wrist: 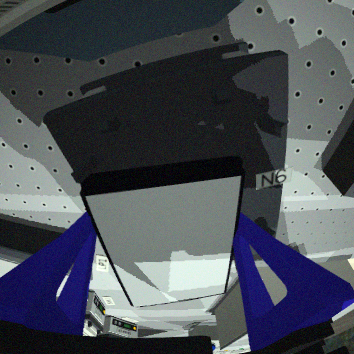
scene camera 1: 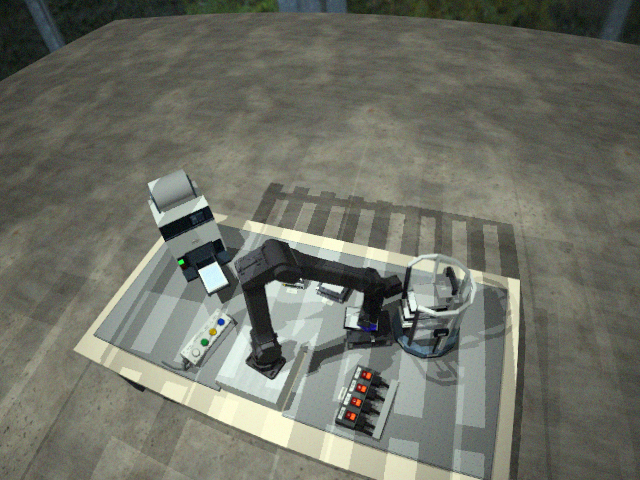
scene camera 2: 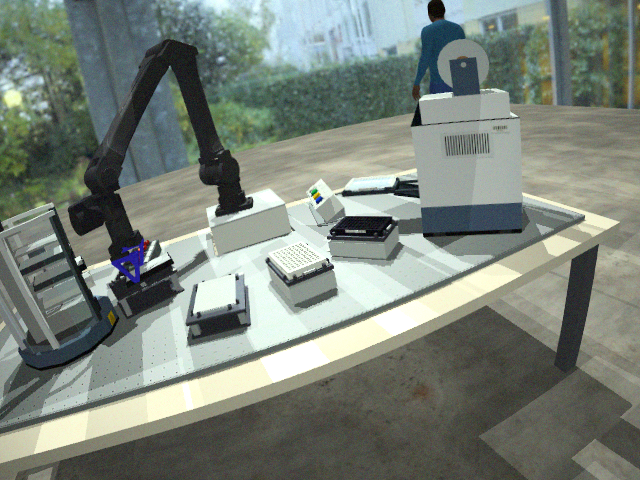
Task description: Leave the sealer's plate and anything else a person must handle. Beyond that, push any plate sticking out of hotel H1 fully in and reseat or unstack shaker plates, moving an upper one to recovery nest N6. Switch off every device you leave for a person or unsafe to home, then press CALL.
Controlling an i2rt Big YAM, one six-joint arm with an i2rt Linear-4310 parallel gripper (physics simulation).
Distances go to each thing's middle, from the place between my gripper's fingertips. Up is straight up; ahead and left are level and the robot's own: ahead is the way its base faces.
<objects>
I see the plate hotel [scene camera 2: 58, 320] 110 mm ahead of my hand, 190 mm to the right of it and 90 mm above it.
</objects>
